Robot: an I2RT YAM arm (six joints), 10 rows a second.
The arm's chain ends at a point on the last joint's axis. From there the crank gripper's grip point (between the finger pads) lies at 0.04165 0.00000 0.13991 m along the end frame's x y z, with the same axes.
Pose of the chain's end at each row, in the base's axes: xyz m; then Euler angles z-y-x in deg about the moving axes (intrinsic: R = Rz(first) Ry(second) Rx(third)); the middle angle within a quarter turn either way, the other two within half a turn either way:
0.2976 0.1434 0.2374 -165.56 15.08 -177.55
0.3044 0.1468 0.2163 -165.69 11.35 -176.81
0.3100 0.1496 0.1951 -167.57 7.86 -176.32
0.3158 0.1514 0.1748 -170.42 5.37 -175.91
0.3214 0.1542 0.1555 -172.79 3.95 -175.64
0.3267 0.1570 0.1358 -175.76 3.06 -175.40
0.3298 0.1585 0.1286 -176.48 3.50 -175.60
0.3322 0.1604 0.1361 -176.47 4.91 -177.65
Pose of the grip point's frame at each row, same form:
0.2954 0.1366 0.0916 -165.56 15.08 -177.55
0.2934 0.1360 0.0711 -165.69 11.35 -176.81
0.2903 0.1361 0.0511 -167.57 7.86 -176.32
0.2895 0.1368 0.0320 -170.42 5.37 -175.91
0.2910 0.1396 0.0135 -172.79 3.95 -175.64
0.2935 0.1433 -0.0057 -175.76 3.06 -175.40
0.2975 0.1458 -0.0132 -176.48 3.50 -175.60
0.3031 0.1529 -0.0067 -176.47 4.91 -177.65

